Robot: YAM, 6 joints.
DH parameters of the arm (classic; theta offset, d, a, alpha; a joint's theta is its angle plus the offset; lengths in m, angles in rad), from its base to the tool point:
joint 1: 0 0.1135 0.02 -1.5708
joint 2: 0 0 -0.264 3.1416
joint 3: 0.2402 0 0.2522 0
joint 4: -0.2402 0 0.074 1.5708
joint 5: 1.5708 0 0 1.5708
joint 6: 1.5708 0.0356 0 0
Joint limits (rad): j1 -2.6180..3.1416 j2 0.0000..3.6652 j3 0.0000..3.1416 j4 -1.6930..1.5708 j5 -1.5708..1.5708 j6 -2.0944..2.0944
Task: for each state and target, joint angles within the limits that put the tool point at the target. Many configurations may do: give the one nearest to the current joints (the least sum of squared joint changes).
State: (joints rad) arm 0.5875 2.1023 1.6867 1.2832 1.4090 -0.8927
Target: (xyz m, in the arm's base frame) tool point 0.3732 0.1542 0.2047
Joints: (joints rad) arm 0.4800 2.0560 1.0854 1.3195 1.5200 -0.8927
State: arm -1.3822 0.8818 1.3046 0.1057 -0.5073 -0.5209
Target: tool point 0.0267 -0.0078 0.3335
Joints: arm -1.2523 0.0001 0.6325 -0.3646 -0.6993 -0.5209
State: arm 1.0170 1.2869 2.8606 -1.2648 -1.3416 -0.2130
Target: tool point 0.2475 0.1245 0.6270
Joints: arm 0.3522 1.8921 2.8793 -0.7015 -1.0848 -0.2130
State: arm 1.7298 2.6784 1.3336 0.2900 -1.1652 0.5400
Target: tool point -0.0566 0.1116 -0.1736
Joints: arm 1.7779 3.0960 0.8082 0.1561 -1.1470 0.5400
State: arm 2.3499 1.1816 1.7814 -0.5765 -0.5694 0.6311
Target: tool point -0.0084 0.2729 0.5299
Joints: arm 1.5433 1.3916 1.8455 -0.4982 -0.4626 0.6311
